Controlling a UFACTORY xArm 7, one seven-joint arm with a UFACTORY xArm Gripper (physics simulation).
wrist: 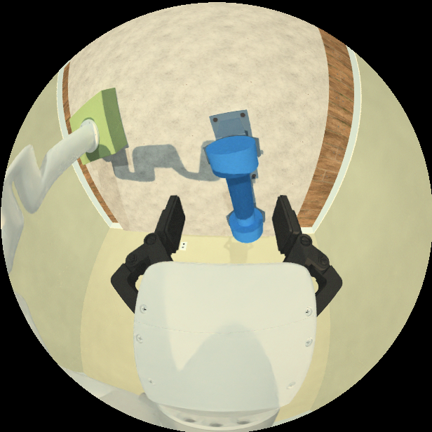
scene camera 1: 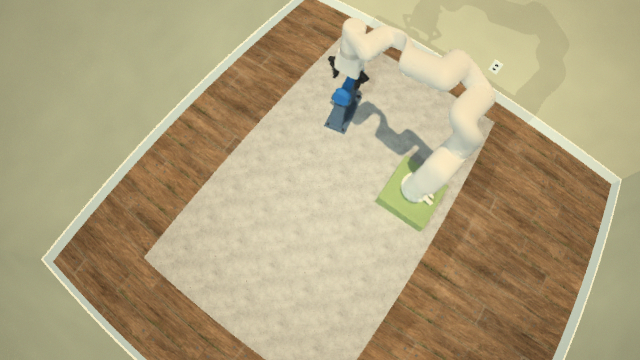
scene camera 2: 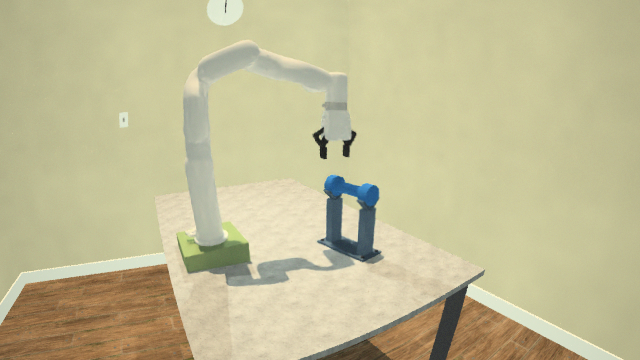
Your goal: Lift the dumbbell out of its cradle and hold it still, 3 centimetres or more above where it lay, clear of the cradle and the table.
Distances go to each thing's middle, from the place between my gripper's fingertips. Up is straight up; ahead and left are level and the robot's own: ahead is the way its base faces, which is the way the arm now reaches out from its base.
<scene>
I see my gripper 30 mm short of the blue dumbbell (scene camera 2: pixel 369 193), 70 mm to the left of it and 100 mm above it. Round my hand: dark blue-grey cradle (scene camera 2: pixel 361 250): 30 mm ahead, 70 mm to the right, 210 mm below.
</scene>
